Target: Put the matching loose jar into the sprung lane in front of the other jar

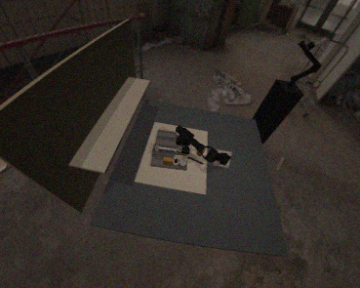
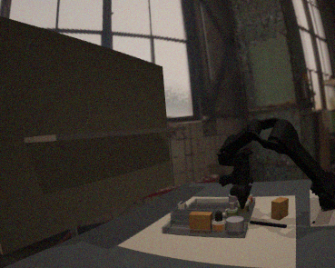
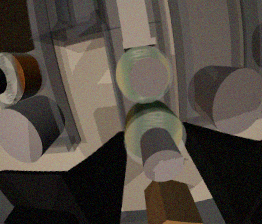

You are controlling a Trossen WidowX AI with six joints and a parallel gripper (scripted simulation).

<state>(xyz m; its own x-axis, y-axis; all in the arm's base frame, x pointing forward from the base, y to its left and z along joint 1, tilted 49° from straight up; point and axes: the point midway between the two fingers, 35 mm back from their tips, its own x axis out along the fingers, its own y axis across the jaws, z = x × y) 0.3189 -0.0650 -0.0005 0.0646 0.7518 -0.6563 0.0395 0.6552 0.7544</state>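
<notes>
Right now the black pen is 10 cm behind my gripper tip, 7 cm to the left of it and 5 cm below it. Round my gripper tip: rack: 15 cm ahead, 2 cm to the left, 4 cm below; brown box: 14 cm behind, 1 cm to the right, 2 cm below; white pusher plate: 15 cm ahead, 3 cm to the left, 1 cm below.
</notes>
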